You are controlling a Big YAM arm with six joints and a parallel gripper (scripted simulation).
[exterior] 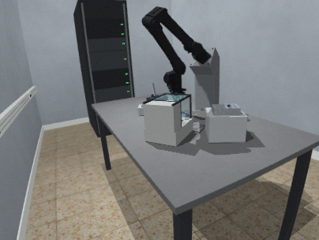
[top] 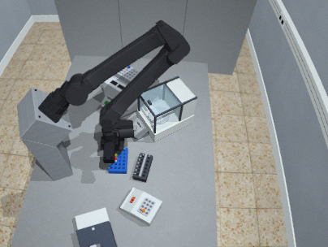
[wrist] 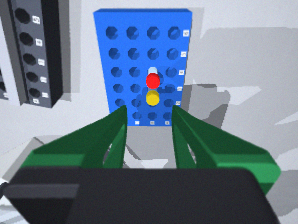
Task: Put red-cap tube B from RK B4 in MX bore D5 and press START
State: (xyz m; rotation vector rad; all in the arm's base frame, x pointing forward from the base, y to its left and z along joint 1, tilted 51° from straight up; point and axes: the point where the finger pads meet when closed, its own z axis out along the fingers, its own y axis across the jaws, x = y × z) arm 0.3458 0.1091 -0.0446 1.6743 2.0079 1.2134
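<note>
Now: hand 1 cm past the yellow-capped tube, 1 cm to the right of it and 8 cm above it. From my hand the other things lie so: black magnet block (13 cm ahead, 2 cm to the left, 8 cm below); then blue tube rack RK (1 cm to the left, 9 cm below); then dry block (20 cm ahead, 16 cm to the right, 7 cm below).
</note>
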